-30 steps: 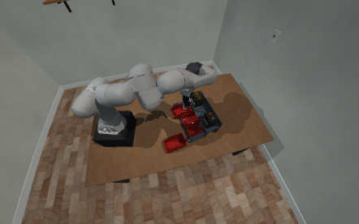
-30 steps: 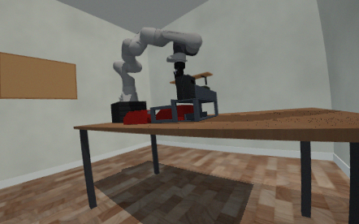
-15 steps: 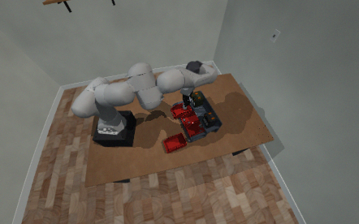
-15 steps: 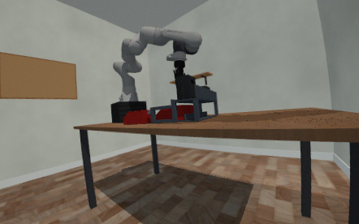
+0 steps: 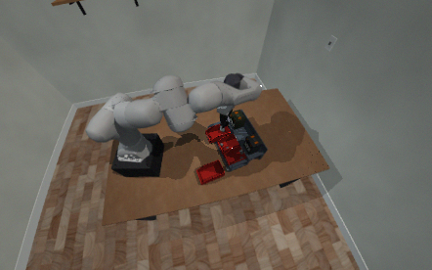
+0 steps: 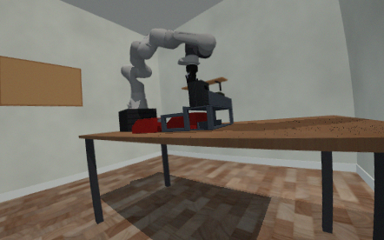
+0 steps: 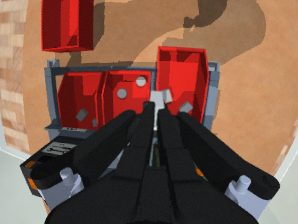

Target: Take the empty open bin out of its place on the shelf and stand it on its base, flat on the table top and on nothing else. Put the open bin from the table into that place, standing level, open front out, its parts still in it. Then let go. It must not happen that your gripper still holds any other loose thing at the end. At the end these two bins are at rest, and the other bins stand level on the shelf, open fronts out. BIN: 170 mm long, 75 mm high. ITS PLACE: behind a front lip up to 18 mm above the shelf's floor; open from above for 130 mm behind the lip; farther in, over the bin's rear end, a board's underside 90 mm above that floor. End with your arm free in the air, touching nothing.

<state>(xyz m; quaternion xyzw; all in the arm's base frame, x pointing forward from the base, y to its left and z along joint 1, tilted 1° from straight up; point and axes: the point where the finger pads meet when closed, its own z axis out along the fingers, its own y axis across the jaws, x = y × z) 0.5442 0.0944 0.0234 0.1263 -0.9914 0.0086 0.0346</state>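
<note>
The grey shelf lip is 3 cm behind my hand, 7 cm to the right of it and 18 cm below it. Round my hand: black box: 18 cm ahead, 14 cm to the right, 3 cm below.
</note>
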